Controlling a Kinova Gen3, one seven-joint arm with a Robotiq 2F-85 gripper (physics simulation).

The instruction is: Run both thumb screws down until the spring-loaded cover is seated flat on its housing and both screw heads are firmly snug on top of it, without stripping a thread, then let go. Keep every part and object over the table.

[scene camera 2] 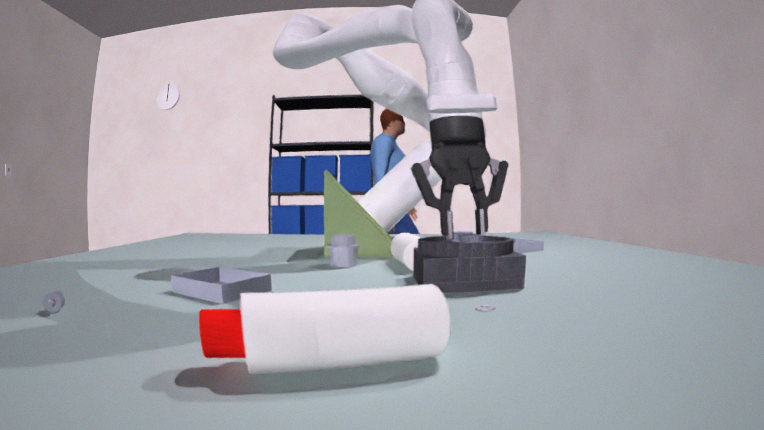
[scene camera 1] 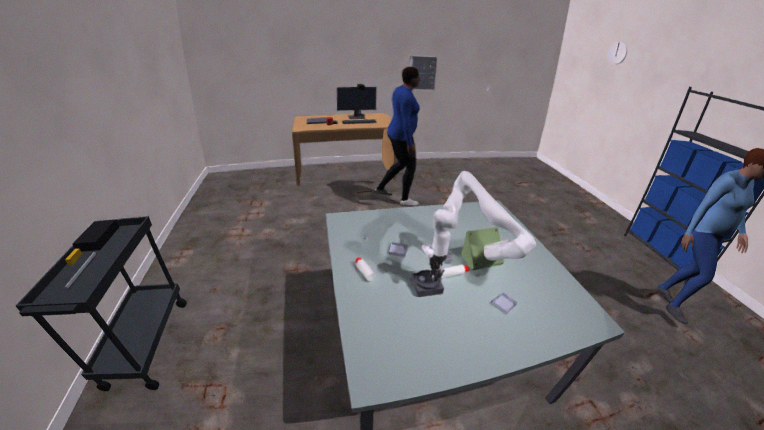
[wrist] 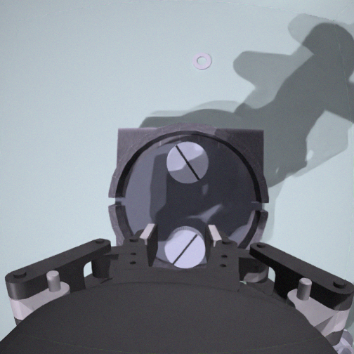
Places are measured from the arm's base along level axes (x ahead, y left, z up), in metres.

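Where they show: gripper, fingertip midpoint: (scene camera 1: 433, 278); arm's base, origin of the base link: (scene camera 2: 371, 218) (scene camera 1: 491, 252).
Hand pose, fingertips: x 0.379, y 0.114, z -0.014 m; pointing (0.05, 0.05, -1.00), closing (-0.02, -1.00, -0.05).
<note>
Things, the pixels of their top centre, and the offset from my fingertips.
- square housing, middle of its top: (scene camera 2: 466, 238) (scene camera 1: 428, 278) 0.025 m ahead, 0.004 m right, 0.002 m up
- white bottle, middle of its top: (scene camera 2: 318, 292) (scene camera 1: 364, 264) 0.309 m ahead, 0.163 m right, 0.004 m down
- stepped grey part, middle of its top: (scene camera 2: 343, 235) 0.147 m back, 0.165 m right, 0.005 m down
The round dark cover (wrist: 225, 185) sits inside the raised ring of the square housing (scene camera 1: 429, 291) (scene camera 2: 470, 275) (wrist: 128, 142). Two slotted thumb screws stand on it. The far screw (wrist: 187, 162) shows its head from above. The near screw (wrist: 185, 248) shows a little of its knurled side. My gripper (scene camera 1: 436, 275) (scene camera 2: 465, 232) (wrist: 180, 236) points down, part open and empty. In the wrist view its fingertips stand on either side of the near screw head, apart from it. In scene camera 2 the tips are about level with the ring's top. Any gap under the cover is hidden.
A white bottle (scene camera 1: 365, 269) (scene camera 2: 342, 328) lies left of the housing; another (scene camera 1: 454, 271) (scene camera 2: 403, 249) lies close behind it. A green wedge (scene camera 1: 483, 248) (scene camera 2: 344, 227), a stepped grey part (scene camera 2: 343, 252), shallow trays (scene camera 1: 397, 249) (scene camera 1: 503, 302) and a washer (wrist: 195, 61) are also on the table.
</note>
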